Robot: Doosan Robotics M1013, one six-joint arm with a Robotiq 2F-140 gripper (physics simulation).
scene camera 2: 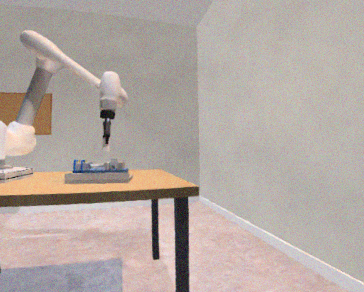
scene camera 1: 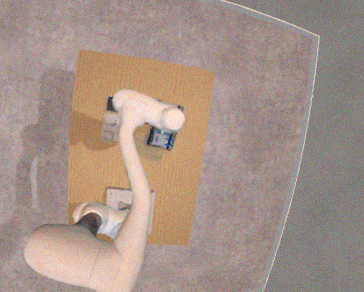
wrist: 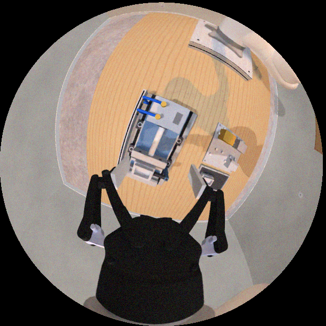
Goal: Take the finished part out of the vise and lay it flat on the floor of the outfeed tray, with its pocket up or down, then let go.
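Frame: origin at the arm's base, x back, y right, z up, level; millimetres.
Seen in the pictures: gripper, between the fingertips: [scene camera 2: 105, 151].
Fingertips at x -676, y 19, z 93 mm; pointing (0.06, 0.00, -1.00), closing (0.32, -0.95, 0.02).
Offsets run from my fingertips to a thing's middle. "spot": to the spot under its first point.
The vise {dx +12, dy +31, dz -104 mm} [scene camera 1: 161, 139] [scene camera 2: 100, 170] [wrist: 170, 114] has a grey plate, a blue bed and a pale centre bar. A light grey rectangular piece [wrist: 143, 171], apparently the finished part, shows at its jaw end nearest the gripper; its outline is hard to tell from the jaws. The dark outfeed tray {spot: dx -12, dy -342, dz -148 mm} [scene camera 1: 110, 103] [wrist: 220, 176] has a small light grey piece in it and is partly hidden by the right finger in the wrist view. My gripper [scene camera 2: 106, 148] [wrist: 159, 166] is open and empty, high above the vise's jaw end, pointing down. The arm hides it in scene camera 1.
A light grey plate {dx +128, dy -254, dz -150 mm} [scene camera 1: 109, 127] [wrist: 216, 157] with a yellow block [wrist: 227, 137] and small fittings adjoins the tray. Two blue hoses with yellow ends [wrist: 161, 110] rise from the vise's far end. The robot's mounting plate [scene camera 1: 113, 196] [wrist: 199, 35] stands farther along the wooden table [wrist: 150, 60].
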